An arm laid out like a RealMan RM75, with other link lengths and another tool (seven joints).
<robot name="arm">
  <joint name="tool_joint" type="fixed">
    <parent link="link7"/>
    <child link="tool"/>
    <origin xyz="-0.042 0.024 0.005" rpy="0 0.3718 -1.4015"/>
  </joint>
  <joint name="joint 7" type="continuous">
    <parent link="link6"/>
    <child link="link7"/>
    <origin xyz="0 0 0.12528"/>
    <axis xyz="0 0 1"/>
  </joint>
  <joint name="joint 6" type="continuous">
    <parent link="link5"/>
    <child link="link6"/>
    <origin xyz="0 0 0"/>
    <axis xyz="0 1 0"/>
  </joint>
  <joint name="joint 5" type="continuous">
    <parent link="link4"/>
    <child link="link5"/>
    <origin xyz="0 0 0.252"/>
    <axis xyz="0 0 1"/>
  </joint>
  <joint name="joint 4" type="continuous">
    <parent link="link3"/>
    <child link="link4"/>
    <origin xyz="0 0 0"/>
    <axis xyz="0 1 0"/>
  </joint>
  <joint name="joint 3" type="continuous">
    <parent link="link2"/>
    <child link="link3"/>
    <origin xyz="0 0 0.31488"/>
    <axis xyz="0 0 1"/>
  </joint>
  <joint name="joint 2" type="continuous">
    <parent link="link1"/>
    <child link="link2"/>
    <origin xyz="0 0 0"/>
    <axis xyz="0 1 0"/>
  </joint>
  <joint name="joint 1" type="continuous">
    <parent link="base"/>
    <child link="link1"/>
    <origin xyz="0 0 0.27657"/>
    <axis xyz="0 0 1"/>
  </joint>
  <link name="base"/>
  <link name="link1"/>
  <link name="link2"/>
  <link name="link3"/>
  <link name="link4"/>
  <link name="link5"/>
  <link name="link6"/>
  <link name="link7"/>
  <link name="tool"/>
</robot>
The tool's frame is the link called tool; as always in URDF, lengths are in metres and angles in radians. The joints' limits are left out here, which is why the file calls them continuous.
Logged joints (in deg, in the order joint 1, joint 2, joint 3, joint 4, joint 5, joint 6, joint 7), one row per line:
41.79 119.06 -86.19 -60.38 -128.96 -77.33 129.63
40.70 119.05 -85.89 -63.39 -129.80 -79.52 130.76
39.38 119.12 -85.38 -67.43 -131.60 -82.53 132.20
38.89 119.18 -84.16 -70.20 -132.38 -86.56 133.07
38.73 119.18 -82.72 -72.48 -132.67 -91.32 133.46
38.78 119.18 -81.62 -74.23 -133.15 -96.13 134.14
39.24 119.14 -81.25 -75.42 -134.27 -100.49 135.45
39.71 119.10 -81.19 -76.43 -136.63 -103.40 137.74
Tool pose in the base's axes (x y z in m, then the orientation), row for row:
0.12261 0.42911 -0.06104 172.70 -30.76 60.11
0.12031 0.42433 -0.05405 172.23 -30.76 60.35
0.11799 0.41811 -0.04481 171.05 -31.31 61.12
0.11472 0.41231 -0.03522 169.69 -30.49 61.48
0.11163 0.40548 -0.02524 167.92 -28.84 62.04
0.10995 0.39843 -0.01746 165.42 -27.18 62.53
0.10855 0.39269 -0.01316 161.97 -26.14 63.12
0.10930 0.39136 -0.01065 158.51 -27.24 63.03
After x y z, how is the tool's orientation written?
As angles about the fixed x, y, z axes (roll, pitch, yaw), in degrees.
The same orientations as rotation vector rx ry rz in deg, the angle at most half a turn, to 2 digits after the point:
-144.23 -80.11 -44.54
-144.36 -80.37 -44.92
-144.17 -80.92 -46.46
-145.39 -81.69 -46.74
-147.25 -83.18 -46.47
-149.65 -84.65 -46.92
149.64 84.49 48.23
147.52 81.37 51.46

